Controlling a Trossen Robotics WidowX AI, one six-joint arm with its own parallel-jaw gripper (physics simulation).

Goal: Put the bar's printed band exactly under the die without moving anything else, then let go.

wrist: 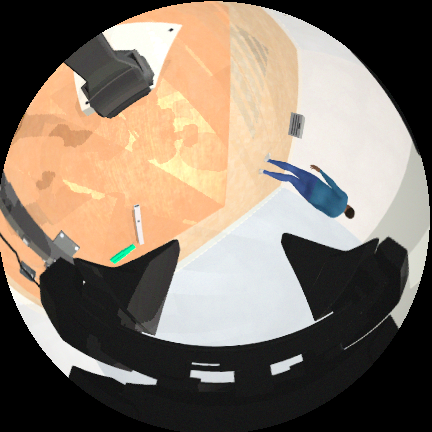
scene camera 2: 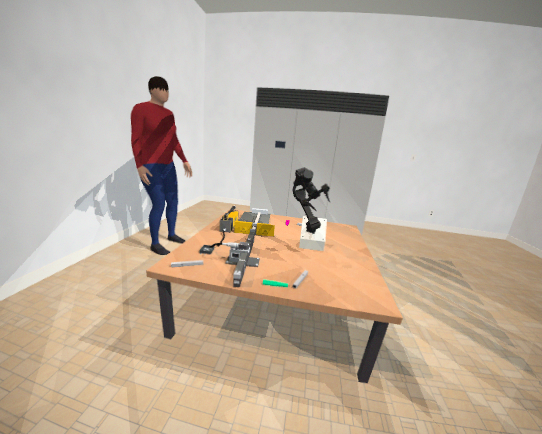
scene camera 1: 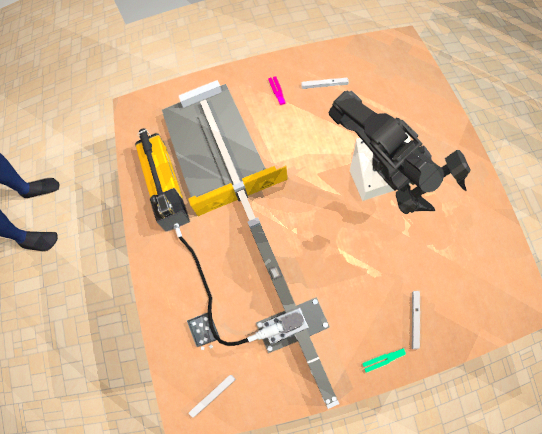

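Pixels of known places: gripper, fingertip midpoint: (wrist: 231, 241) (scene camera 2: 323, 206) (scene camera 1: 450, 199); arm's base, origin of the base link: (scene camera 2: 311, 228) (scene camera 1: 382, 160).
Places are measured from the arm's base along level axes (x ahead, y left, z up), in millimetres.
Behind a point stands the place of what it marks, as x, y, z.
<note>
A long pale bar (scene camera 1: 220, 142) @[479, -197, -69] (scene camera 2: 257, 218) @[482, -209, -69] lies along the grey bed and passes through the yellow guard, its near end at the dark rail (scene camera 1: 265, 250) @[390, 191, -64]. The printed band cannot be made out. A metal press head (scene camera 1: 292, 322) @[348, 414, -19] (scene camera 2: 241, 247) @[354, 433, -37] sits over the rail; the die inside is too small or hidden to tell. Loose short pale bars (scene camera 1: 325, 83) @[78, -408, -120] (scene camera 1: 416, 320) @[-14, 474, -119] (scene camera 1: 211, 396) @[617, 588, -119] lie on the table; one near the green clip also shows in the wrist view (wrist: 138, 225) @[-17, 463, -119]. My gripper (scene camera 1: 449, 199) @[-65, 240, 228] (scene camera 2: 322, 205) @[-65, 240, 228] (wrist: 231, 241) @[-65, 240, 228] is open and empty, raised above the table's right side, far from the long bar.
A yellow pump (scene camera 1: 150, 157) @[704, -160, -12] joins the press by a black hose (scene camera 1: 204, 280) @[590, 234, -127]. The yellow guard (scene camera 1: 267, 181) @[350, -38, -94] crosses the bed (scene camera 1: 237, 120) @[415, -285, -89]. A magenta clip (scene camera 1: 276, 90) @[260, -416, -128], a green clip (scene camera 1: 383, 360) @[108, 571, -128] (scene camera 2: 275, 283) @[100, 576, -124] (wrist: 122, 254) @[105, 571, -131] and a small dark plate (scene camera 1: 195, 332) @[641, 388, -137] lie on the table (scene camera 1: 170, 390) @[746, 558, -139].
</note>
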